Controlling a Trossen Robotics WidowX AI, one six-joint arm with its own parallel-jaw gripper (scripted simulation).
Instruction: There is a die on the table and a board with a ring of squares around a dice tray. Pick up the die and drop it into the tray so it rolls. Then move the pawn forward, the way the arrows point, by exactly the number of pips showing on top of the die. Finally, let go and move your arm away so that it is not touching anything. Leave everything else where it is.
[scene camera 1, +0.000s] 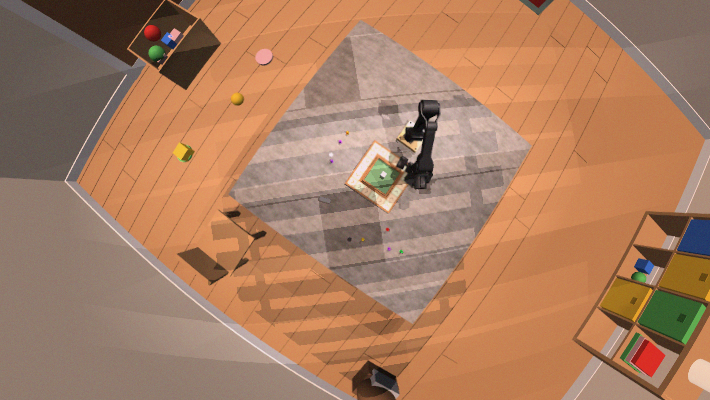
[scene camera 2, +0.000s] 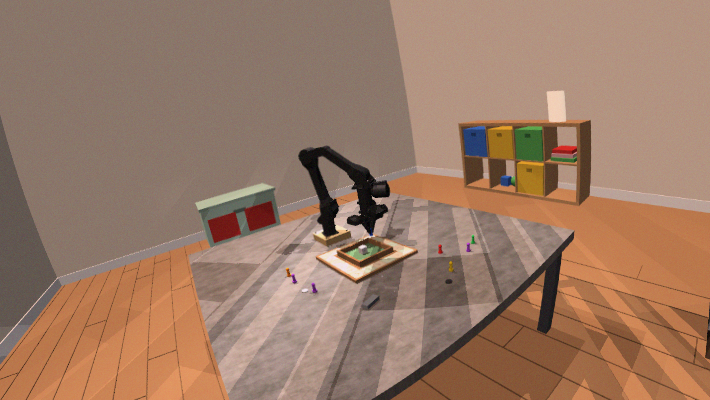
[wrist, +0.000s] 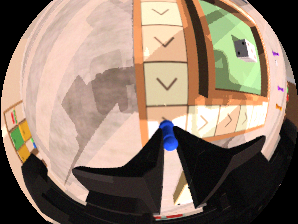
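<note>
Gripper (scene camera 2: 370, 233) holds a blue pawn. Gripper (wrist: 167, 131) in sight too.
</note>
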